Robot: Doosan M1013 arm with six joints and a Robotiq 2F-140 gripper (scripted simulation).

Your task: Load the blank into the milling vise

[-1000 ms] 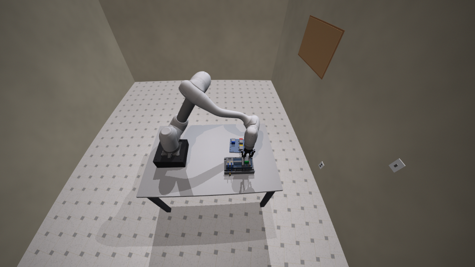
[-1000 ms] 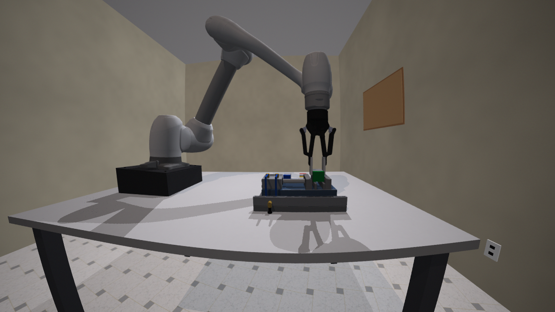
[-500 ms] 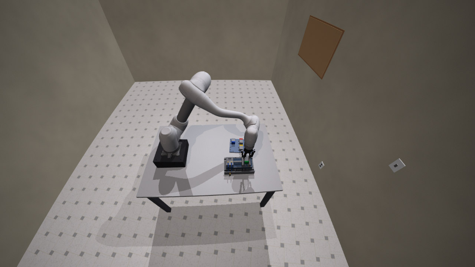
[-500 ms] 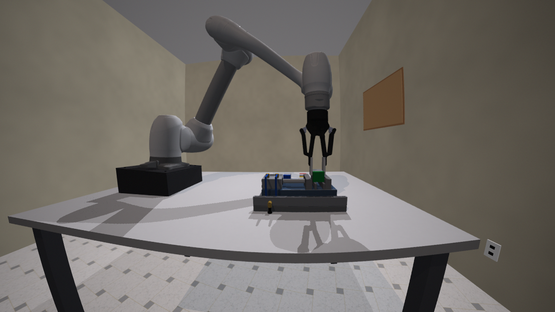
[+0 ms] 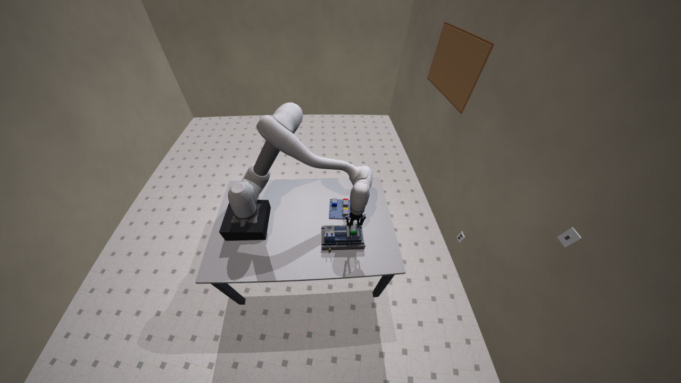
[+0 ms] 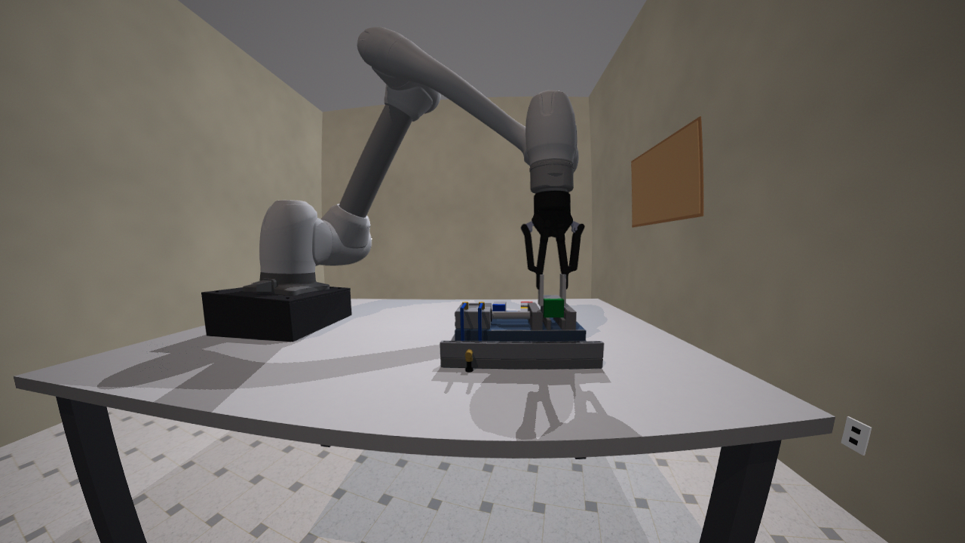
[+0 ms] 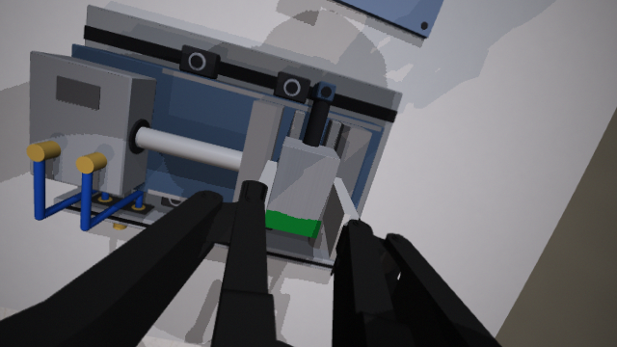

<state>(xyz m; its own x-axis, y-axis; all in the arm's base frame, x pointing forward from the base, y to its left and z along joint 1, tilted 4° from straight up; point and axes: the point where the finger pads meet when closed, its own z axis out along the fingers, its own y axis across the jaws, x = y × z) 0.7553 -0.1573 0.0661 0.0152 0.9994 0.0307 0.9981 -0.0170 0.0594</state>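
My hand is 3 cm above the green-ended blank. Also, from my hand: moving jaw: 6 cm below, 4 cm behind; fixed jaw: 6 cm below, 3 cm ahead; black work stop rod: 5 cm to the left, 4 cm below.
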